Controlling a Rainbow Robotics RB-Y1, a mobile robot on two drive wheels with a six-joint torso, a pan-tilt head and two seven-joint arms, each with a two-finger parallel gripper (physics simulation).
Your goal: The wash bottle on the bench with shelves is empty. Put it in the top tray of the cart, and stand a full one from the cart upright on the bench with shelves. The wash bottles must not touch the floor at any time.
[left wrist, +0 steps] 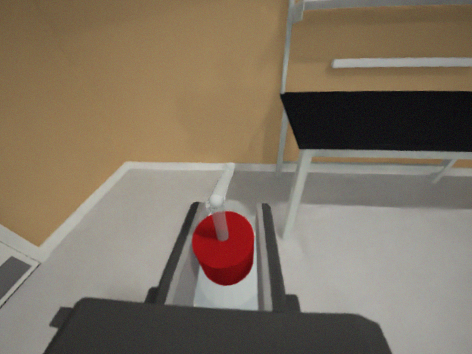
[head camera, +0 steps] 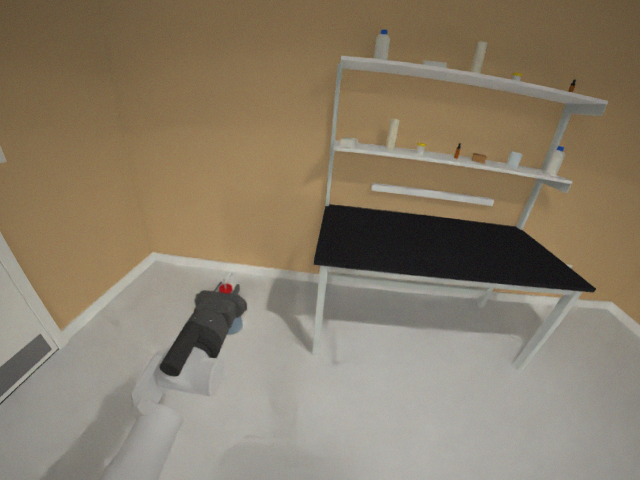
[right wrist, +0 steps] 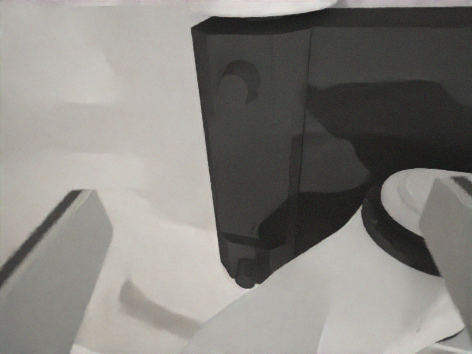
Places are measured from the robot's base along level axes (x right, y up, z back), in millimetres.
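Pixels of known places: left gripper, between the fingertips: (left wrist: pixel 230 211) (head camera: pixel 230 285); right gripper, between the fingertips: (right wrist: pixel 259 206).
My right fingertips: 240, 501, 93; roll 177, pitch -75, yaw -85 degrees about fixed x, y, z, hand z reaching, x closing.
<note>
For each thing: its top centre in the pictures, then the offset to it from my right fingertips, as dx, dy, dz. "spot": a spot on its surface instead.
- wash bottle, centre of its top: (left wrist: pixel 218 179) (head camera: pixel 225 276) -413, +531, -468
- white bench leg, a spot on its surface: (left wrist: pixel 296 195) spot: -107, -53, -978
A wash bottle (head camera: pixel 225 288) (left wrist: pixel 225 245) with a red cap and a pale bent spout is upright in my left gripper (head camera: pixel 227 285) (left wrist: pixel 230 211), which is shut on its body. A bluish lower part of the bottle shows below the gripper in the head view. The bench with shelves (head camera: pixel 439 248) (left wrist: pixel 380 120) has a black top and stands to the right of the gripper, apart from it. No wash bottle shows on its black top in the head view. My right gripper (right wrist: pixel 259 206) is open, with nothing between its fingers. The cart does not show.
Two shelves (head camera: pixel 449 161) above the bench carry bottles, jars and small boxes. A white bench leg (head camera: pixel 319 310) (left wrist: pixel 296 195) stands at the bench's left front. A door (head camera: pixel 12 310) (left wrist: pixel 7 240) is at the far left. The robot's dark base (right wrist: pixel 255 150) shows in the right wrist view.
</note>
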